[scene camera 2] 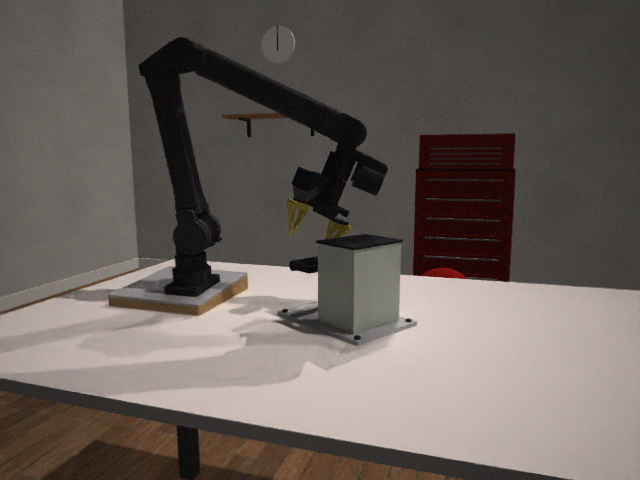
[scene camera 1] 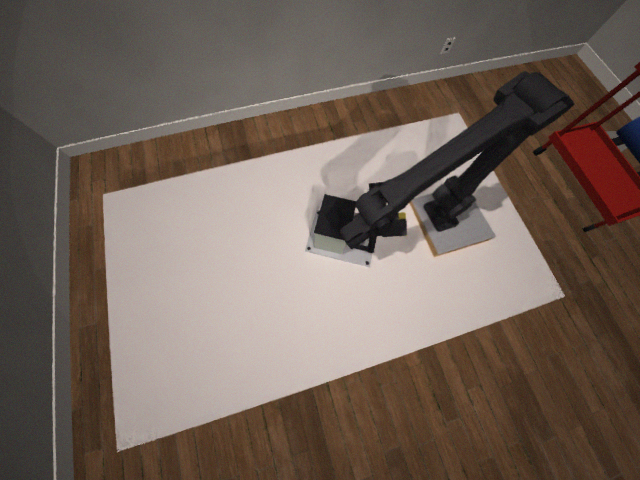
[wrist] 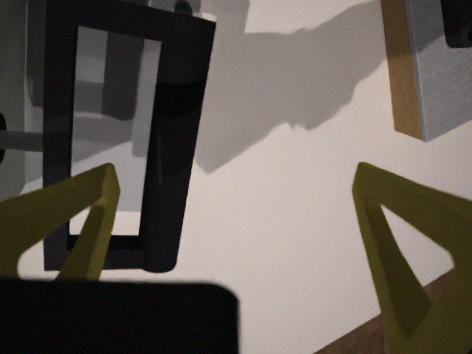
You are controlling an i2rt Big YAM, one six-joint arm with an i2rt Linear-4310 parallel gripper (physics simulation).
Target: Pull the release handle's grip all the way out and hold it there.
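Observation:
The release handle (scene camera 2: 303, 265) (wrist: 172, 150) (scene camera 1: 371, 244) is a black rectangular frame beside the pale green box (scene camera 2: 379, 284) (scene camera 1: 329, 243) (wrist: 11, 90). In the wrist view a short rod (wrist: 25, 141) runs from the box side to the frame, whose outer bar is the thick grip. My gripper (scene camera 2: 311, 235) (wrist: 235, 176) is open and empty, tilted above the handle. In the wrist view its left yellow finger overlaps the frame's opening, and the right finger is well outside the grip. The fingers do not touch the grip in scene camera 2. The arm partly hides the handle in scene camera 1.
The box has a black lid (scene camera 2: 360, 240) (scene camera 1: 334, 214) and stands on a bolted grey plate (scene camera 2: 385, 331) (scene camera 1: 338, 257). The arm's base stands on a grey, wood-edged board (scene camera 1: 460, 235) (scene camera 2: 149, 284) (wrist: 442, 90) near the handle side. The white table (scene camera 1: 217, 310) (scene camera 2: 491, 372) carries both.

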